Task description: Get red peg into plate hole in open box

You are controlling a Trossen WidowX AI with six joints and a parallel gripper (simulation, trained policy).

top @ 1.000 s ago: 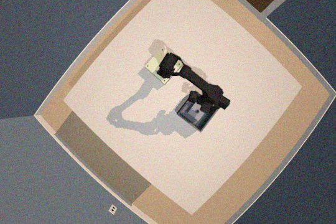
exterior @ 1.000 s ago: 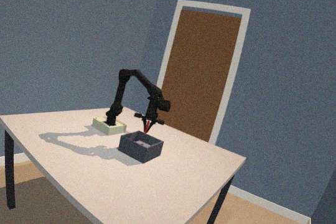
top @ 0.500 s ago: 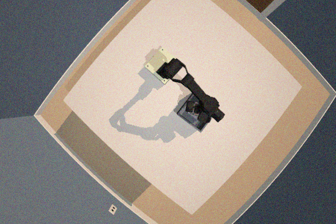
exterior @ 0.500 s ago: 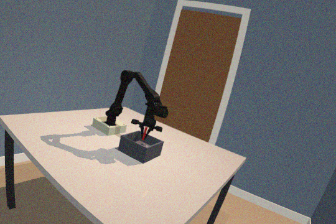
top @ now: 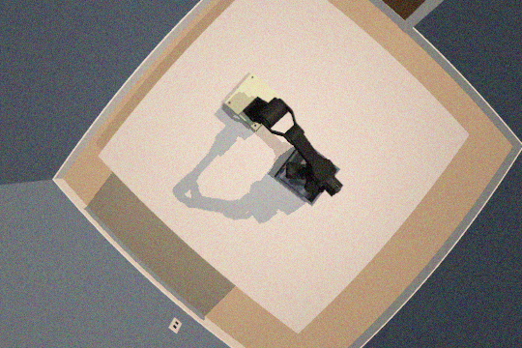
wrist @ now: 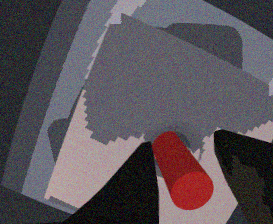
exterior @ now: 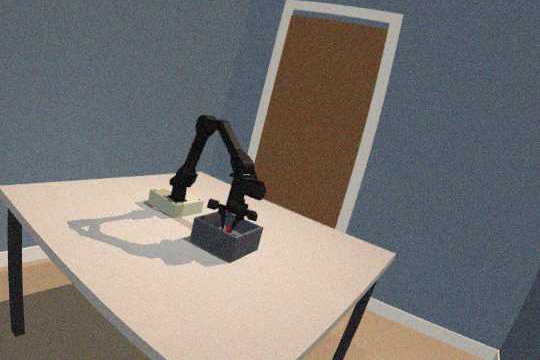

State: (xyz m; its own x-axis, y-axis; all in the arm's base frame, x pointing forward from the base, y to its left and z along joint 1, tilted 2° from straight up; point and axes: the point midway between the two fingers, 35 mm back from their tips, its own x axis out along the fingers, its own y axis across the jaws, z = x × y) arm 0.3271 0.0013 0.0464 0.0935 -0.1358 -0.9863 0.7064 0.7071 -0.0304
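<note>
The red peg is 10 mm to the left of my gripper tip. Round my gripper tip: grey box 10 mm to the left, 40 mm below; then bottom plate 10 mm to the left, 20 mm below.
</note>
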